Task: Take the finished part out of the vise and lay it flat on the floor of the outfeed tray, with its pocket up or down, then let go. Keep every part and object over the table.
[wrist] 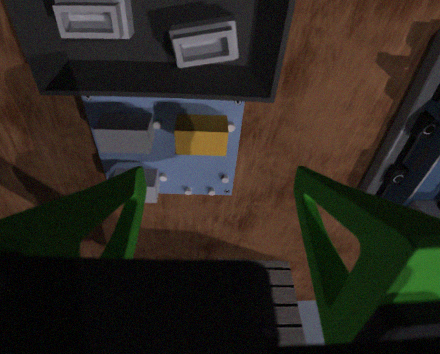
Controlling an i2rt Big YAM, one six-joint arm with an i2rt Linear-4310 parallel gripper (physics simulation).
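Frame: origin at the arm's base, x ahead, y left, z up, level; centimetres.
Where they show: gripper, between the fingertips: (220, 177).
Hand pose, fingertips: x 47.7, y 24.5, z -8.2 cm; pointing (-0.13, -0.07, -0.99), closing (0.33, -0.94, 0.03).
Things, the pixels of their top centre, and the offset from my fingertips. "spot": a spot on its surface instead. Level surfaces: height alone.
- second grey part, centre of its top: (87, 22) dx +0.2, dy +11.4, dz -14.7 cm
- blue plate, centre of its top: (167, 151) dx -14.3, dy +1.9, dz -18.6 cm
- yellow block, centre of its top: (201, 143) dx -9.2, dy -1.4, dz -15.0 cm
- dark bolted fixture, a spot on its surface: (412, 150) spot: dx -2.5, dy -29.8, dz -17.4 cm
- wooden table, height of its surface: dz -19.4 cm
My gripper (220, 177) is open, with its two green fingers wide apart and nothing between them. It hangs above the table, on the near side of the dark tray (165, 80) at the top of the view. A grey part (204, 44) with a rectangular pocket rests in the tray near its right side, apart from the fingers, slightly turned, with the pocket facing the camera. A second grey part (90, 21) with a similar pocket is in the tray further left. The tray's far side is cut off by the view. I cannot make out the vise for certain.
A blue plate (192, 172) with white pegs adjoins the tray's near wall. It carries a yellow block (201, 142) and grey blocks (125, 137). A dark bolted fixture (412, 150) stands at the right on the wooden table (310, 115). A grey slatted piece (287, 295) shows at the bottom.
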